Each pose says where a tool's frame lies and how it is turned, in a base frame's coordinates. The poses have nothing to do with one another.
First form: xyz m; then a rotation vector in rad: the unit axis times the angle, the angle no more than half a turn.
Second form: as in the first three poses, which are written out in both.
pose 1, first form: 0.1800, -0.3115, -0.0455, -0.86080, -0.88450, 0.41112
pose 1, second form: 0.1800, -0.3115, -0.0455, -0.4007, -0.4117, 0.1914, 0.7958
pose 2, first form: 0.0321, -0.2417, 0.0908, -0.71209, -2.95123, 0.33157
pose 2, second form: 0.0321, -0.2417, 0.0908, -0.2329, -0.9654, 0.1085, 0.0438
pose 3, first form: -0.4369, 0.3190, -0.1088, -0.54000, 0.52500, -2.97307
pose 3, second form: -0.4369, 0.3190, -0.1088, -0.1759, 0.1711, -0.9687, 0.0373
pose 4, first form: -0.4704, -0.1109, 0.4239, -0.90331, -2.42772, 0.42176
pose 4, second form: -0.4704, -0.1109, 0.4239, -0.3327, -0.8943, 0.1554, 0.2557
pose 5, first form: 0.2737, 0.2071, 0.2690, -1.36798, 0.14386, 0.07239
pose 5, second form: 0.2737, 0.2071, 0.2690, -0.6312, 0.0664, 0.0334, 0.7721
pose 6, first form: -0.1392, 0.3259, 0.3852, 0.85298, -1.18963, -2.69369
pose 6, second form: -0.1392, 0.3259, 0.3852, 0.2780, -0.3878, -0.8780, 0.0379
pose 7, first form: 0.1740, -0.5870, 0.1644, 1.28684, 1.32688, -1.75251
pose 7, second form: 0.1740, -0.5870, 0.1644, 0.4831, 0.4981, -0.6579, 0.2929
